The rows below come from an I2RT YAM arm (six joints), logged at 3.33 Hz.
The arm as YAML. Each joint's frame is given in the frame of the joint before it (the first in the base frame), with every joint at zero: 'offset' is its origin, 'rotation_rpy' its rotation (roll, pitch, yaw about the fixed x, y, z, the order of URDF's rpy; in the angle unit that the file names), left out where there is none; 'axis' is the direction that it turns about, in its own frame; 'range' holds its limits. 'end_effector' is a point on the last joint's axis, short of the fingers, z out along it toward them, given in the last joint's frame.
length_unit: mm
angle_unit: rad
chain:
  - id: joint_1
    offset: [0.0, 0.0, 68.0]
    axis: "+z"
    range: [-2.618, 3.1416]
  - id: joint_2
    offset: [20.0, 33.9, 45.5]
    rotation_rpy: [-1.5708, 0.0, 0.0]
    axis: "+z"
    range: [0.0, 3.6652]
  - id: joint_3
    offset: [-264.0, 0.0, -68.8]
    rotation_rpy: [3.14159, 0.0, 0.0]
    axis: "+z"
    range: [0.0, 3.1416]
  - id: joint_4
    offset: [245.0, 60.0, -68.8]
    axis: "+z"
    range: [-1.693, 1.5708]
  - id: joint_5
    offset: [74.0, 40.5, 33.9]
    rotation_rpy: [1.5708, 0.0, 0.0]
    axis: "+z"
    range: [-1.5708, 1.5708]
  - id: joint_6
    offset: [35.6, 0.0, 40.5]
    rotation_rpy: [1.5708, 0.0, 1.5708]
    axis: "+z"
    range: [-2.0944, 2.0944]
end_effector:
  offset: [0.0, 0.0, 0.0]
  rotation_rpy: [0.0, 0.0, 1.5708]
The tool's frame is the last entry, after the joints.
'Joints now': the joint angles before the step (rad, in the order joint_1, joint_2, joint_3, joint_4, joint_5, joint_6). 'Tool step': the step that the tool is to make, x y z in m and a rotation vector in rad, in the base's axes. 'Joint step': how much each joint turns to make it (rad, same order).
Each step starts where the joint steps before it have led.
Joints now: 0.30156, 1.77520, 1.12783, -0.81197, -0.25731, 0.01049
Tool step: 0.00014, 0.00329, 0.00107, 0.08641, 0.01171, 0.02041
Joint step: 0.00037, -0.00002, 0.00000, 0.01143, -0.08774, -0.01031
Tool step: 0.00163, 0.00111, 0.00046, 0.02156, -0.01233, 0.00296
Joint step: 0.00001, 0.00003, 0.00002, 0.01793, -0.01716, -0.00075
